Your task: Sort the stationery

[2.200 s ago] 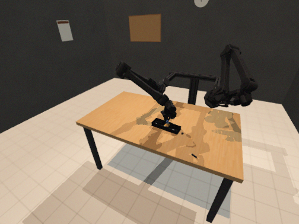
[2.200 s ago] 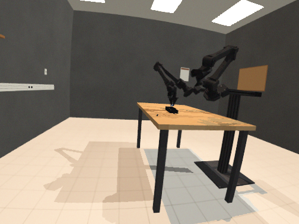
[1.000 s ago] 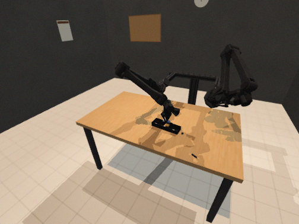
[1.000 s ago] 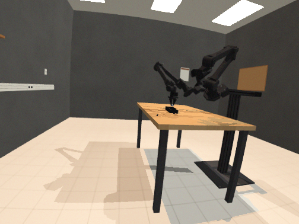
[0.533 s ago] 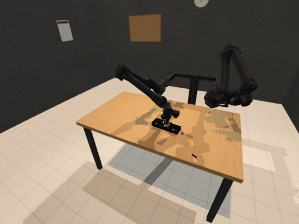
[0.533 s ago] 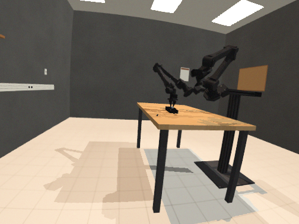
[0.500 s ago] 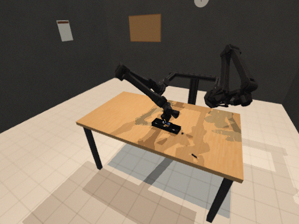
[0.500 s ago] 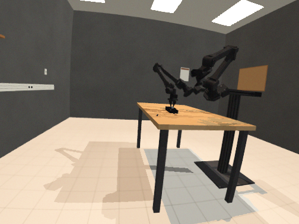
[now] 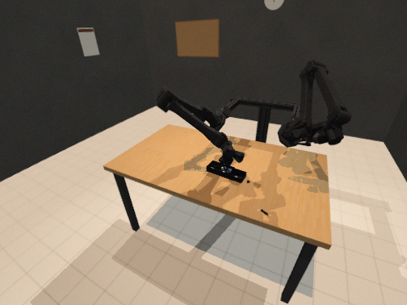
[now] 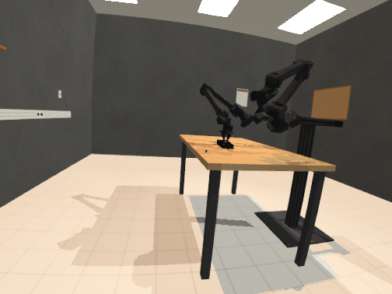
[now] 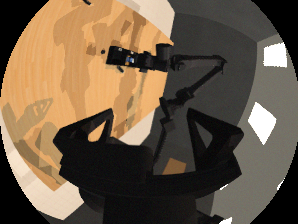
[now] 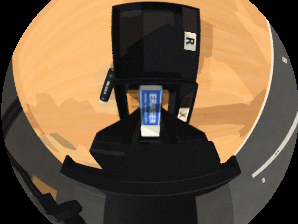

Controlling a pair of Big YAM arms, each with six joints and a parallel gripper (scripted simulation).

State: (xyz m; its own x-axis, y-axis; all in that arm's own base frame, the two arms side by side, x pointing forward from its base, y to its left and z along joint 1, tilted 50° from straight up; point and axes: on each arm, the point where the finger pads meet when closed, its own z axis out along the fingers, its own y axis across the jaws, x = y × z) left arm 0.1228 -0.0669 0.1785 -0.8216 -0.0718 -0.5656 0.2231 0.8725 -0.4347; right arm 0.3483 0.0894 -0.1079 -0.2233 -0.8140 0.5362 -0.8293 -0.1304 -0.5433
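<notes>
My right hand is 1 cm short of the black bin unit and 2 cm above it. Also, from my right hand: orange item 2 cm below; blue item 1 cm to the right.
</notes>
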